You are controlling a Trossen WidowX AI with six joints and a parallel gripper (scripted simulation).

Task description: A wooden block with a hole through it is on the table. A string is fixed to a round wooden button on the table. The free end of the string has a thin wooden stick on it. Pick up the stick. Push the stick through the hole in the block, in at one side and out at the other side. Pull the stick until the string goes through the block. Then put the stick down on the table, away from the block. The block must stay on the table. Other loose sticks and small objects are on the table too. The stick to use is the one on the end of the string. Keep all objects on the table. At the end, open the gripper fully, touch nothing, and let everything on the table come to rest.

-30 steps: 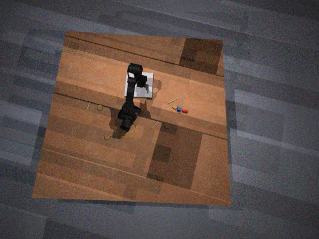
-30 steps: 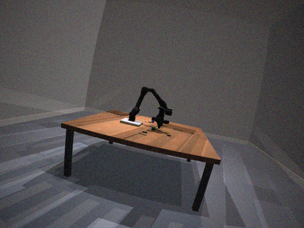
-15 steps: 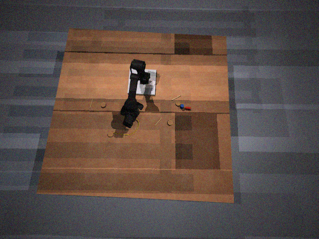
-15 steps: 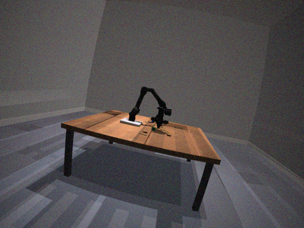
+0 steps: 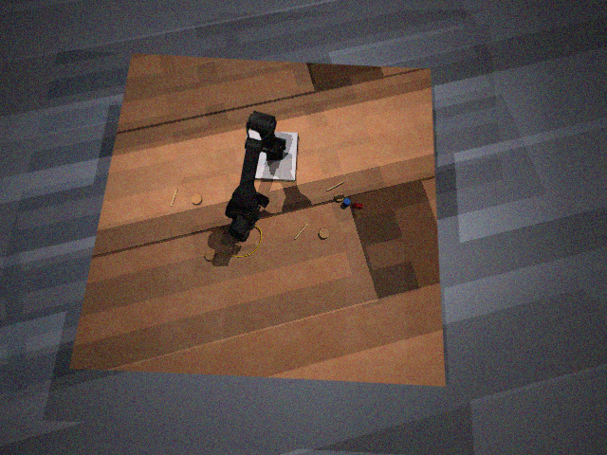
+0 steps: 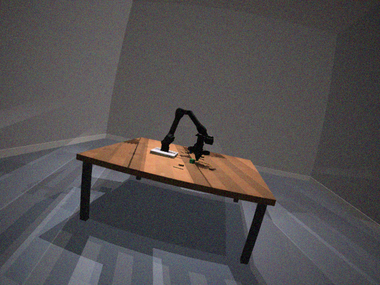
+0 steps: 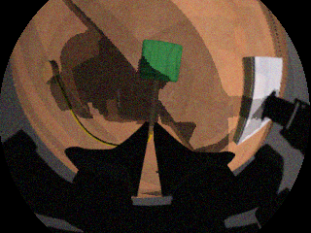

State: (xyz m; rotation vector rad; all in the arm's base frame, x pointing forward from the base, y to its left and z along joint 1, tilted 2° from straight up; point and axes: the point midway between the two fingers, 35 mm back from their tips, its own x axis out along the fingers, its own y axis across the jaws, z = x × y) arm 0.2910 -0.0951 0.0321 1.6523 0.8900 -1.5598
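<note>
Now: gripper tip 6 cm to the left of the green block and 4 cm past it. The rest, counted from my gripper tip: round wooden button (16 cm to the right, 12 cm ahead, 1 cm below); then blue piece (37 cm to the left, 7 cm behind); then thin wooden stick (1 cm to the right, 1 cm behind).
</note>
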